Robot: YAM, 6 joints.
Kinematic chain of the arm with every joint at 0, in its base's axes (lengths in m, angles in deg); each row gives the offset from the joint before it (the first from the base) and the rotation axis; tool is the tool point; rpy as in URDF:
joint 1: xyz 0 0 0.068 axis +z
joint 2: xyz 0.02 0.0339 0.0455 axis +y
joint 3: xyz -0.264 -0.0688 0 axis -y
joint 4: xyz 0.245 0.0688 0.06 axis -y
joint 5: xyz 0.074 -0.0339 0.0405 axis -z
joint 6: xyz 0.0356 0 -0.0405 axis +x
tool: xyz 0 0 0 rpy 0 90 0
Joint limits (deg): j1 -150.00..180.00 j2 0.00..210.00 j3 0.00..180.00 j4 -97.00..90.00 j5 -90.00..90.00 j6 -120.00..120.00
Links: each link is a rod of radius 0.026 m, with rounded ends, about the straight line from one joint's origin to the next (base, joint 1, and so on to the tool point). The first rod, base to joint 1, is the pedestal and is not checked.
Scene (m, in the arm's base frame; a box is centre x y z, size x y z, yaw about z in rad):
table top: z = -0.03
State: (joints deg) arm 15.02 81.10 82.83 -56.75 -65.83 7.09
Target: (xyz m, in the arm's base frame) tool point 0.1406 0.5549 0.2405
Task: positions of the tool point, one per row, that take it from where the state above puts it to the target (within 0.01 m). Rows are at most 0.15 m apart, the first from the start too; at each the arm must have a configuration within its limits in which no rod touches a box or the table.
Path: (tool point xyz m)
1: 0.2911 0.1813 0.3652
2: 0.3017 0.2768 0.3497
3: 0.2810 0.3788 0.3229
4: 0.2264 0.4756 0.2861
5: 0.1406 0.5549 0.2404

